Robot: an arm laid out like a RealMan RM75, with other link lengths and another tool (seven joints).
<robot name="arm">
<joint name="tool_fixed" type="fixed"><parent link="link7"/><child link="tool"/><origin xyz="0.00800 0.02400 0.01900" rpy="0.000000 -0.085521 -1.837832"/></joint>
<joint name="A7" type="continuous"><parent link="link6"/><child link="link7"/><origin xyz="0.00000 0.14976 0.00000" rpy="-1.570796 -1.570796 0.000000"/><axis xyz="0 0 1"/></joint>
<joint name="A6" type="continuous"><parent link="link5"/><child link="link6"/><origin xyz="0.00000 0.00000 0.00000" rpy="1.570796 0.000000 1.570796"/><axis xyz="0 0 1"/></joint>
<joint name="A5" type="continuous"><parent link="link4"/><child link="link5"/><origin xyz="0.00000 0.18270 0.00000" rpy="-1.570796 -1.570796 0.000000"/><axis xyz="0 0 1"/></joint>
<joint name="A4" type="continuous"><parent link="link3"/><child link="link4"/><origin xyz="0.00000 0.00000 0.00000" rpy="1.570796 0.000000 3.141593"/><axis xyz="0 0 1"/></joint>
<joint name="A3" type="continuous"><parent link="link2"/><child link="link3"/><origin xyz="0.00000 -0.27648 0.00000" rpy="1.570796 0.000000 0.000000"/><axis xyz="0 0 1"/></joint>
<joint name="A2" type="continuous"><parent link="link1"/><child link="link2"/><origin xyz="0.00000 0.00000 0.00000" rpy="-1.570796 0.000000 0.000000"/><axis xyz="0 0 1"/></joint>
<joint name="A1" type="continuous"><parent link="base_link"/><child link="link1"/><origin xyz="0.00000 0.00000 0.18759" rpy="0.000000 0.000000 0.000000"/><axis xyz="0 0 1"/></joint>
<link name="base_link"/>
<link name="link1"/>
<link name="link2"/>
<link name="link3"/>
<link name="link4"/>
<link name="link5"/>
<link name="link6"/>
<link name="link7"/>
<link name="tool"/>
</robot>
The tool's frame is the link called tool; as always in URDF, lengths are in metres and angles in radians. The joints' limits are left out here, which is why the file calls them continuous.
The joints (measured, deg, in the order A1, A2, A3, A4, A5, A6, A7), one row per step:
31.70, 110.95, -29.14, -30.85, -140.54, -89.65, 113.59
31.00, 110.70, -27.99, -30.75, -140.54, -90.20, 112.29
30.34, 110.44, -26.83, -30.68, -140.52, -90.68, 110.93
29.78, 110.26, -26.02, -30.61, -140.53, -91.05, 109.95
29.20, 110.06, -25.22, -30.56, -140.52, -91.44, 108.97
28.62, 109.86, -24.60, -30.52, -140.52, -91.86, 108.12
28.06, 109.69, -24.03, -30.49, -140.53, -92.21, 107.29
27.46, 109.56, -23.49, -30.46, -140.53, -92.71, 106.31
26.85, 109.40, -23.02, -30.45, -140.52, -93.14, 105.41
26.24, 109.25, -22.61, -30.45, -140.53, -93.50, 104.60
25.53, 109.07, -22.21, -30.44, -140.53, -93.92, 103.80
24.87, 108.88, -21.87, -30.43, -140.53, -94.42, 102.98
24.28, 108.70, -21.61, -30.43, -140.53, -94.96, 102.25
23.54, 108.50, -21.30, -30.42, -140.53, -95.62, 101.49
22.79, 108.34, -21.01, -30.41, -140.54, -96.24, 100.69
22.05, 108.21, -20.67, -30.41, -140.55, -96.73, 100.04
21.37, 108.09, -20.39, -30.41, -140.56, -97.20, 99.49
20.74, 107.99, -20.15, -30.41, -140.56, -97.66, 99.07
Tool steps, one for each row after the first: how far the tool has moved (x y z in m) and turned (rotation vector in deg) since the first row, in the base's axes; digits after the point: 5 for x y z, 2 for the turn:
0.00324, -0.00359, 0.00340, 0.70, 0.47, 0.23
0.00634, -0.00675, 0.00705, 1.52, 0.85, 0.56
0.00897, -0.00972, 0.00949, 2.05, 1.12, 0.72
0.01168, -0.01277, 0.01216, 2.62, 1.36, 0.89
0.01432, -0.01610, 0.01452, 3.01, 1.55, 1.01
0.01690, -0.01932, 0.01661, 3.39, 1.69, 1.13
0.01912, -0.02322, 0.01830, 3.67, 1.91, 1.41
0.02160, -0.02702, 0.02019, 3.97, 2.03, 1.63
0.02423, -0.03080, 0.02194, 4.24, 2.09, 1.76
0.02726, -0.03528, 0.02386, 4.49, 2.16, 1.80
0.02981, -0.03971, 0.02573, 4.65, 2.26, 1.96
0.03185, -0.04387, 0.02742, 4.72, 2.38, 2.14
0.03434, -0.04912, 0.02929, 4.77, 2.58, 2.22
0.03676, -0.05449, 0.03084, 4.83, 2.77, 2.32
0.03932, -0.05953, 0.03231, 4.98, 2.94, 2.24
0.04158, -0.06425, 0.03362, 5.08, 3.10, 2.14
0.04353, -0.06866, 0.03473, 5.15, 3.31, 1.98

